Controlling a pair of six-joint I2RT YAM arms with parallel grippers.
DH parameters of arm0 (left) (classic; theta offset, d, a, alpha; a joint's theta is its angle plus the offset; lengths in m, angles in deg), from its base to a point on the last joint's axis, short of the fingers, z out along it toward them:
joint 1: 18.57 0.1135 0.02 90
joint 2: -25.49 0 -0.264 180
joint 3: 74.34 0 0.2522 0
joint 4: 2.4 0 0.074 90
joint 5: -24.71 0 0 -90
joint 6: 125.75 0.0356 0 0
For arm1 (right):
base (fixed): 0 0 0 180
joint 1: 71.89 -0.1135 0.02 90
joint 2: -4.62 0 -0.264 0
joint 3: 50.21 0 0.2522 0
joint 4: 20.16 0 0.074 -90
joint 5: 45.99 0 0 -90
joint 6: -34.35 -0.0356 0 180
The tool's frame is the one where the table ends.
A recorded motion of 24 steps. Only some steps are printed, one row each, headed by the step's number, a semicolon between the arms.
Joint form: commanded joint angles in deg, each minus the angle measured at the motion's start. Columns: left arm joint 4, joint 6, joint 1, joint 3, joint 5, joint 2; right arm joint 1, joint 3, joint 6, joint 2, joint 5, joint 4.
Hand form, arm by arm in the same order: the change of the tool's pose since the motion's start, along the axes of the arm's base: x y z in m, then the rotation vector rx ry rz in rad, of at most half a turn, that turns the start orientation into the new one. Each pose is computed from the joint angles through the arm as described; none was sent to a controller.
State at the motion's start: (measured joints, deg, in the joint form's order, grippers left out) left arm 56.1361 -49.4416 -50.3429 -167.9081 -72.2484 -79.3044; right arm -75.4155 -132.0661 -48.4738 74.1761 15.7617 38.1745
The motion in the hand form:
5: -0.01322 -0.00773 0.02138 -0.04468 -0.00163 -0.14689; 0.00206 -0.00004 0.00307 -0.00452 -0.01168 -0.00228
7: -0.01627 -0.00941 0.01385 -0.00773 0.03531 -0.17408; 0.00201 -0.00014 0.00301 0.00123 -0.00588 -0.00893
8: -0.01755 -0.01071 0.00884 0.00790 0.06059 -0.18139; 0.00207 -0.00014 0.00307 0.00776 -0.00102 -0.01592
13: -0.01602 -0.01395 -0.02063 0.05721 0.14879 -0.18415; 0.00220 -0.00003 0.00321 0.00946 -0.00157 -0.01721
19: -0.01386 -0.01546 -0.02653 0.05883 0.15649 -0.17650; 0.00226 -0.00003 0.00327 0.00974 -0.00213 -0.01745
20: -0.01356 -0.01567 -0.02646 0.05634 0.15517 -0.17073; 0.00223 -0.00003 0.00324 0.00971 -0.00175 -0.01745
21: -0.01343 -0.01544 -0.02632 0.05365 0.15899 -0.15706; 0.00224 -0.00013 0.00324 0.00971 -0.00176 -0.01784
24: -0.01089 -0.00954 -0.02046 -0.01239 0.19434 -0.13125; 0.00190 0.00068 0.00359 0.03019 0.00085 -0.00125
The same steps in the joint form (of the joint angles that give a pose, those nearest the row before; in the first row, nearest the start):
5: 3.58 5.62 -1.70 -1.79 -4.33 2.36; 0.00 -0.79 0.13 0.37 0.31 -0.18
7: 5.66 6.93 -2.23 -1.79 -3.91 1.33; 0.02 -0.79 -0.44 0.37 0.31 -0.13
8: 6.64 7.10 -2.51 -1.79 -3.89 0.59; 0.02 -0.79 -1.07 0.37 0.31 -0.17
13: 7.39 7.06 -2.80 -0.87 -3.89 -3.52; 0.00 -0.79 -1.22 0.37 0.31 -0.28
19: 6.73 6.60 -2.80 -0.87 -3.91 -4.52; 0.00 -0.79 -1.25 0.37 0.31 -0.33
20: 6.54 6.25 -2.80 -0.87 -3.91 -4.52; 0.00 -0.79 -1.25 0.37 0.31 -0.31
21: 6.54 5.46 -2.75 -0.87 -3.96 -4.50; 0.02 -0.79 -1.25 0.37 0.31 -0.31
24: 7.19 4.24 -1.40 -1.18 -7.96 -3.83; 0.02 -0.79 -1.42 0.37 -1.20 -0.33

